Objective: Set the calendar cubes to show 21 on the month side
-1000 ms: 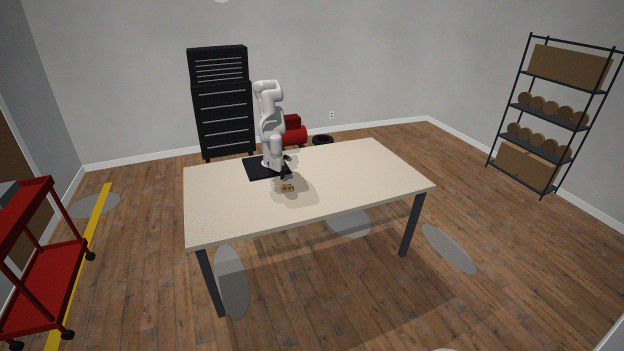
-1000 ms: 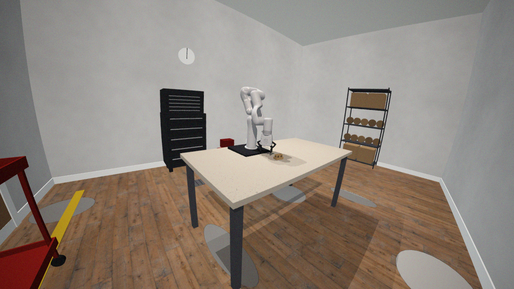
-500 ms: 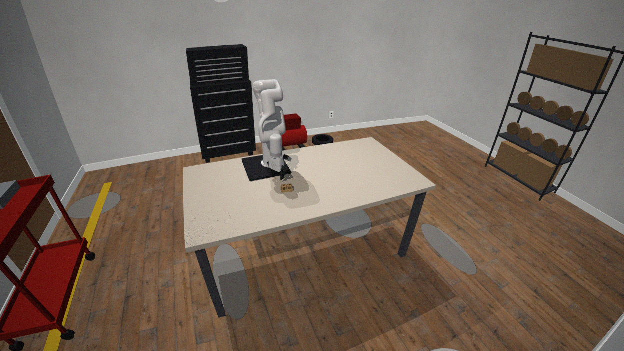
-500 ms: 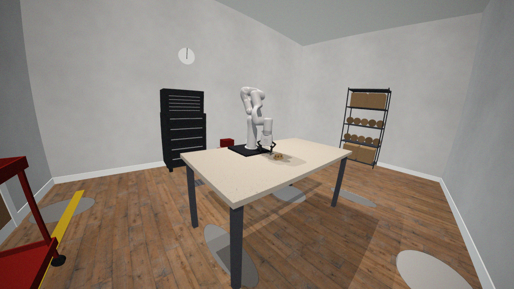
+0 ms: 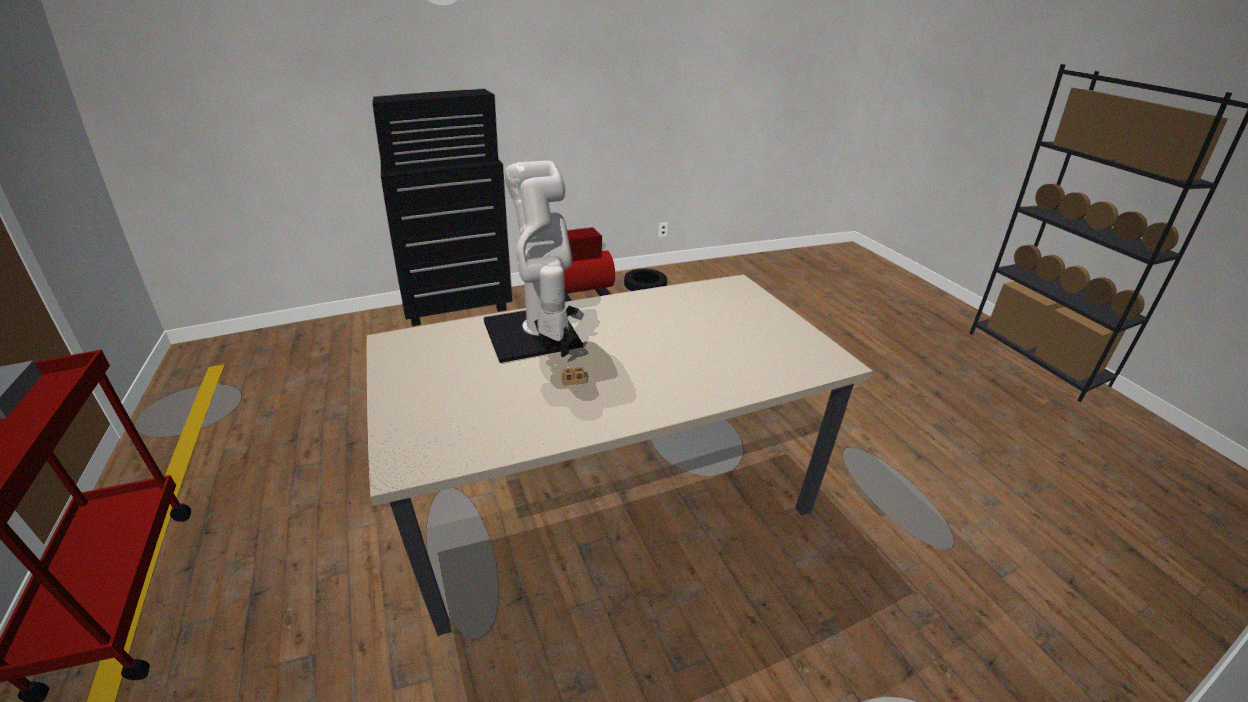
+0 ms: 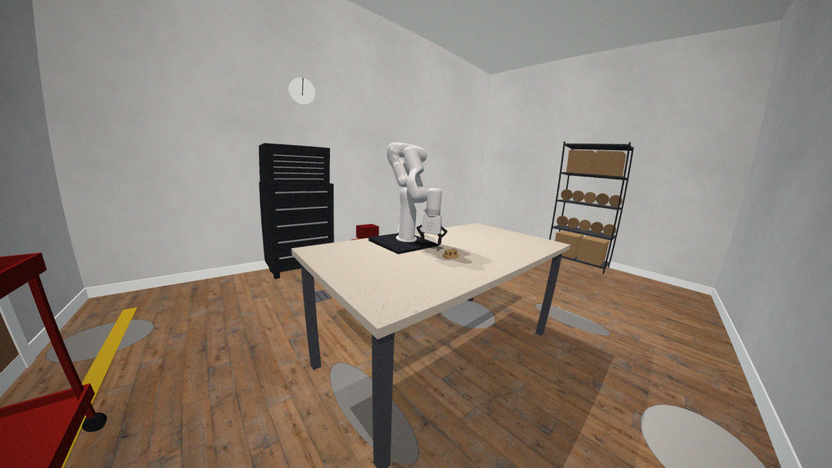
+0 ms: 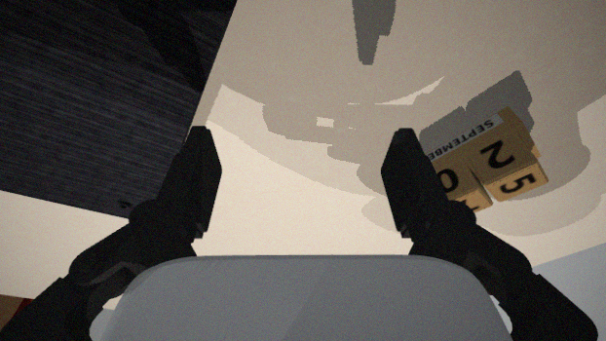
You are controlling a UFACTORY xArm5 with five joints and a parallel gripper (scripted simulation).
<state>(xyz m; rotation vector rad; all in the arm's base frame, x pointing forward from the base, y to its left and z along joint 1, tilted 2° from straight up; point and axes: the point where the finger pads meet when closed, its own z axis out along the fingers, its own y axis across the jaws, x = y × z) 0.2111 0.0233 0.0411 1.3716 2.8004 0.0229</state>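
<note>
Now: the wooden digit cube 120 mm ahead of my hand, 20 mm to the left of it and 30 mm below it. Also, from my hand: wooden tray (120 mm ahead, 40 mm to the left, 40 mm below).
</note>
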